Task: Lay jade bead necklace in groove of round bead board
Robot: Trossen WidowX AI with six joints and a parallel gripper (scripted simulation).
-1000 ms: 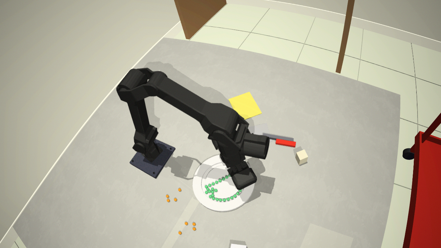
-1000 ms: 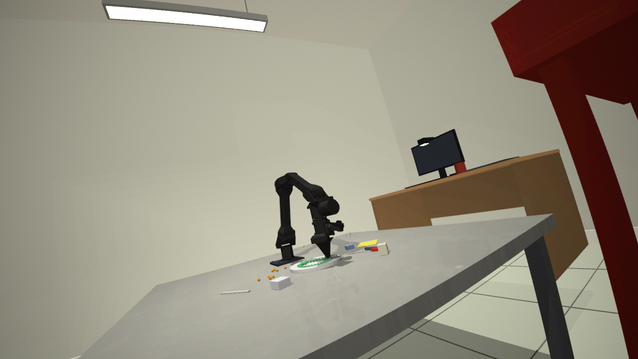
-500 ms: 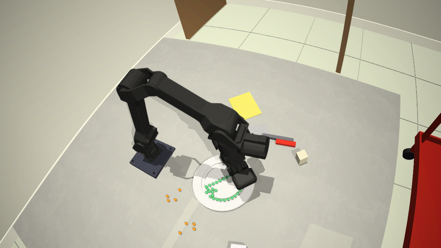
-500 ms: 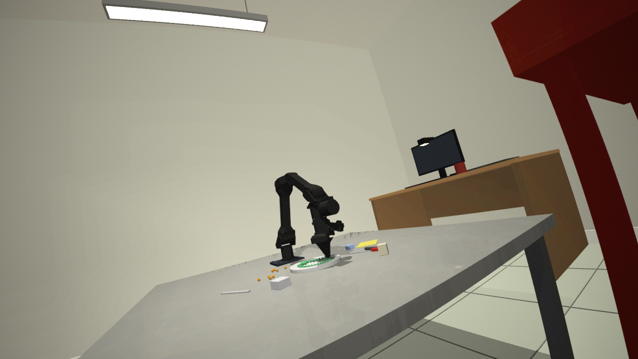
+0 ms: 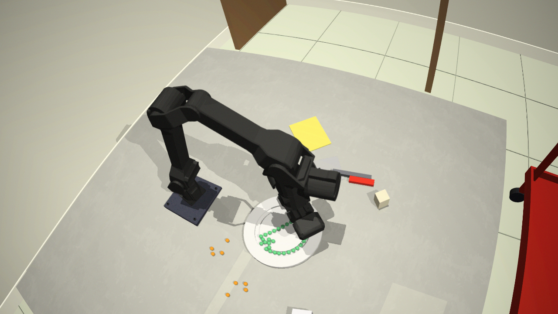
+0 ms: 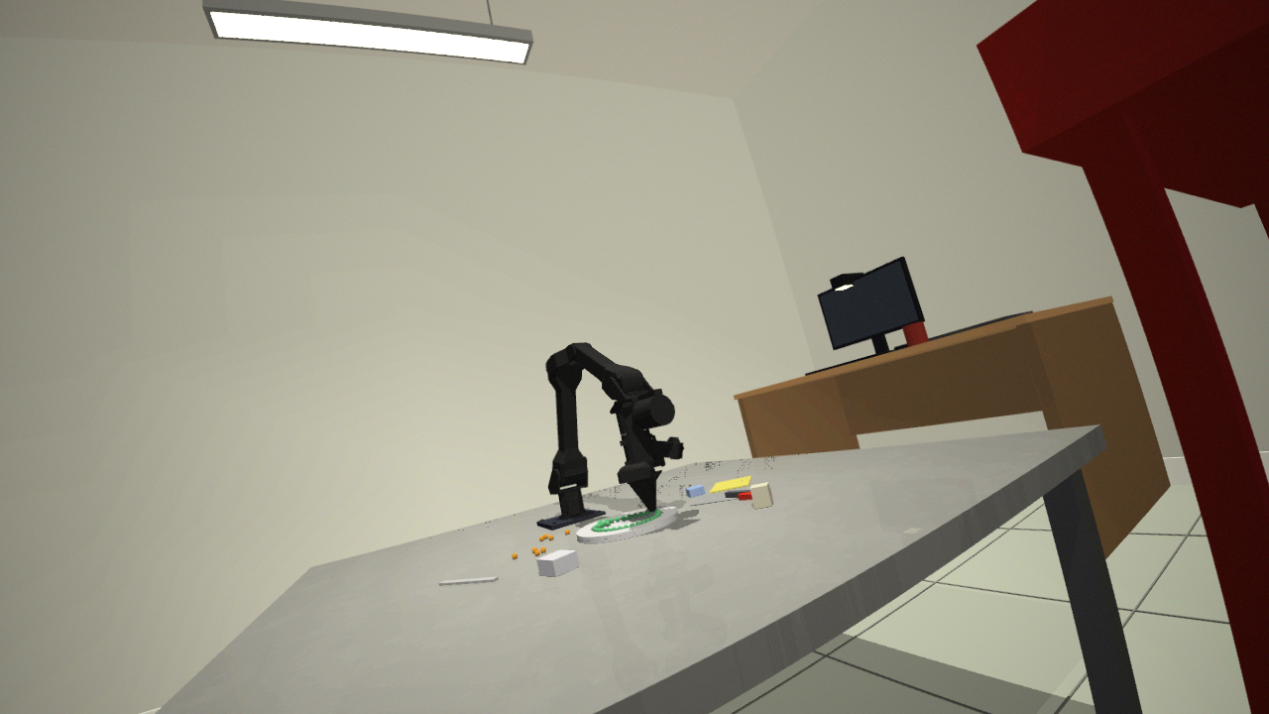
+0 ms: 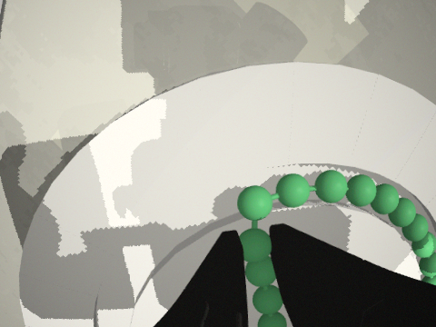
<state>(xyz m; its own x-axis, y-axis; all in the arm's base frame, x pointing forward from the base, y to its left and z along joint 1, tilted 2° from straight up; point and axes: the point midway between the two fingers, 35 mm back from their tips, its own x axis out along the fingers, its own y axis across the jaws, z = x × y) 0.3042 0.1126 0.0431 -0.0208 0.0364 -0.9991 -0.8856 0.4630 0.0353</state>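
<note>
The inner disc is 10 mm behind my gripper tip, 50 mm to the right of it and 10 mm below it. Round my gripper tip: grey sheet 30 mm behind, 150 mm to the left, 20 mm below; red bar 60 mm ahead, 180 mm to the left, 10 mm below; bead board 10 mm behind, 50 mm to the right, 20 mm below.
</note>
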